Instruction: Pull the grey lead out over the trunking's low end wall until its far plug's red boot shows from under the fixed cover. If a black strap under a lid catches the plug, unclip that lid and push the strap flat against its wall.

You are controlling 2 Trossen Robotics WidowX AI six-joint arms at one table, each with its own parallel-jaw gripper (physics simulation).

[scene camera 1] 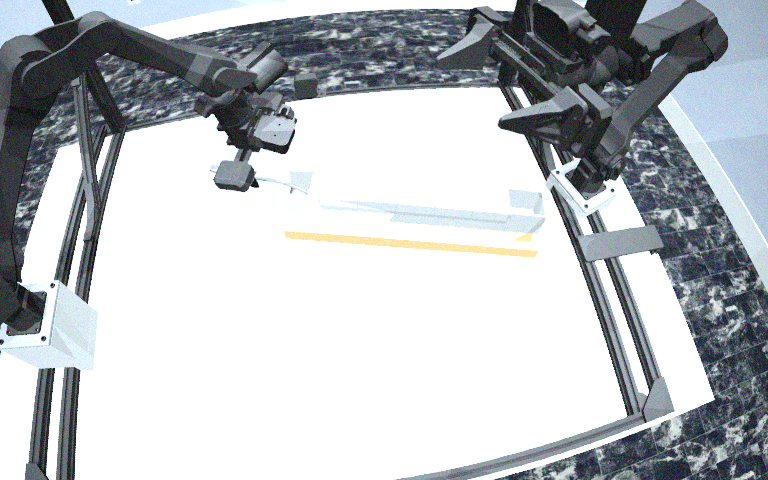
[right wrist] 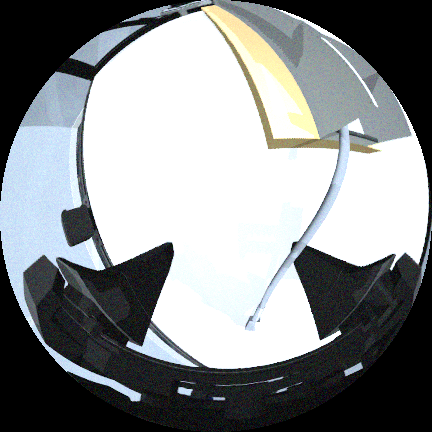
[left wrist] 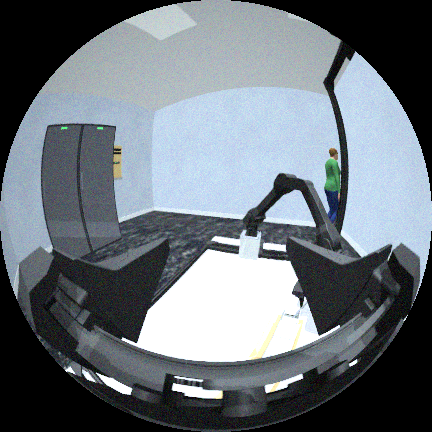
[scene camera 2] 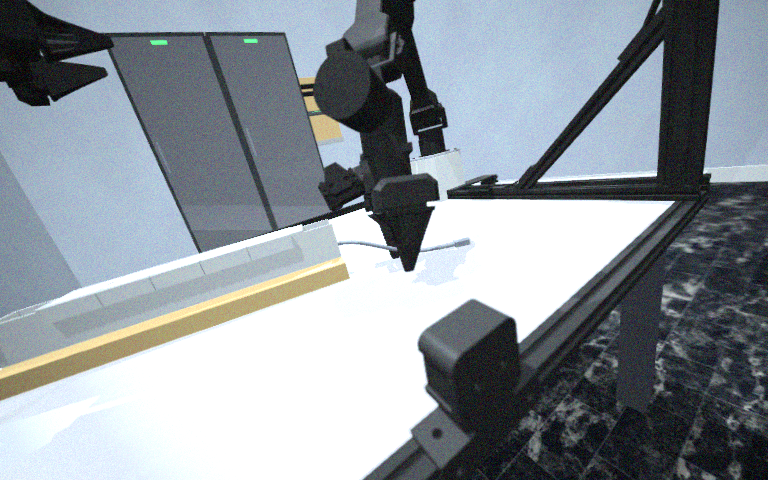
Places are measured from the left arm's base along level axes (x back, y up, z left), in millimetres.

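Pixels of known places: left gripper, fingertip midpoint: (scene camera 1: pixel 466 90) (left wrist: pixel 229 244) (scene camera 2: pixel 109 58); right gripper, fingertip midpoint: (scene camera 1: pixel 265 164) (right wrist: pixel 234 248) (scene camera 2: pixel 401 264); left arm's base, link origin: (scene camera 1: pixel 585 182); right arm's base, link origin: (scene camera 1: pixel 27 313) (left wrist: pixel 250 233) (scene camera 2: pixel 434 154).
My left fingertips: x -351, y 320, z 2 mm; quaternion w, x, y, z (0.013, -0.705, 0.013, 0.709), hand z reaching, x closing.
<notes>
Ahead of a thing's pixels: the offset from my left fingertips to its top centre. "spot": to the spot under its first point.
The grey lead @(spot: dx -135, dy -322, dz -250 mm) (scene camera 1: pixel 273 180) (scene camera 2: pixel 362 243) (right wrist: pixel 320 215) runs out of the open end of the pale trunking @(dx +44, dy -284, dz -98 mm) (scene camera 1: pixel 464 219) (scene camera 2: pixel 320 243) (right wrist: pixel 325 80) and lies on the table. Its near plug @(dx -219, dy -353, dz -363 mm) (scene camera 2: pixel 463 242) (right wrist: pixel 251 324) is at the free end. My right gripper (scene camera 1: pixel 256 182) (scene camera 2: pixel 402 263) (right wrist: pixel 234 248) is open, pointing down above the lead; in the right wrist view the lead passes by one fingertip and its plug shows between the fingers. My left gripper (scene camera 1: pixel 469 91) (scene camera 2: pixel 109 56) (left wrist: pixel 229 244) is open, raised and away from the trunking. No red boot or black strap can be made out; the lids are washed out.
A wooden strip (scene camera 1: pixel 407 245) (scene camera 2: pixel 226 318) runs along the trunking's long side. A dark box-shaped camera (scene camera 1: pixel 305 84) (scene camera 2: pixel 470 356) (right wrist: pixel 76 225) is at the table's edge. Dark frame rails (scene camera 1: pixel 597 316) (scene camera 2: pixel 600 277) run along the table's sides.
</notes>
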